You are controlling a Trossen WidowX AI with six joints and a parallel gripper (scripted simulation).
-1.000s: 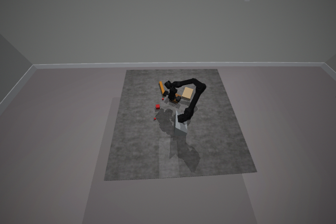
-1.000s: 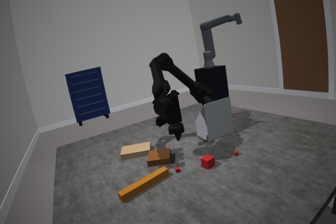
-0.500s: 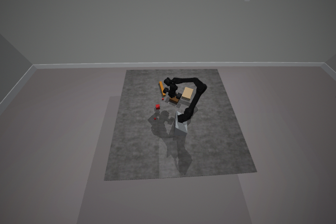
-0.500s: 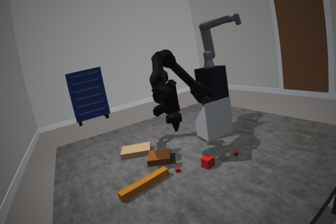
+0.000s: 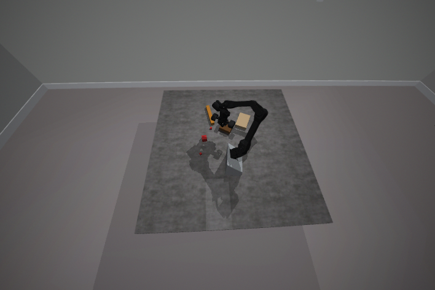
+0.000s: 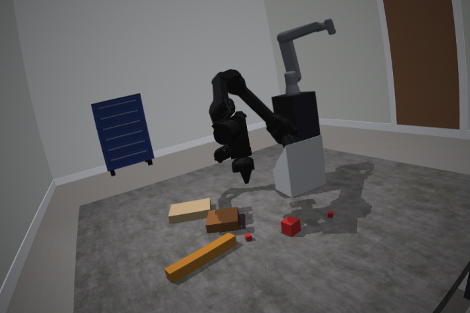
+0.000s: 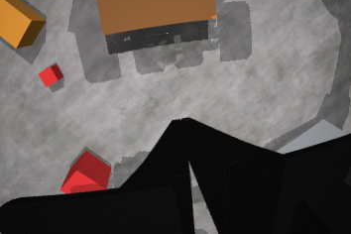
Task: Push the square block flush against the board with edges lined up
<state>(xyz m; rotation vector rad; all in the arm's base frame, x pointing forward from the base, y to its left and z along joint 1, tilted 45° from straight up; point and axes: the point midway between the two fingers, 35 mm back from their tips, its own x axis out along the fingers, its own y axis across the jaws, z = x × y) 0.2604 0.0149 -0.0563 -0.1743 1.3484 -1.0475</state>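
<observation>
Now: gripper tip 14 cm short of the tan block, 21 cm to the left of it and 12 cm above it. From my gripper tip the other things lie so: brown square block (8 cm ahead, 5 cm to the right, 12 cm below); then orange board (23 cm ahead, 9 cm to the left, 12 cm below); then red cube (3 cm behind, 15 cm to the left, 11 cm below).
</observation>
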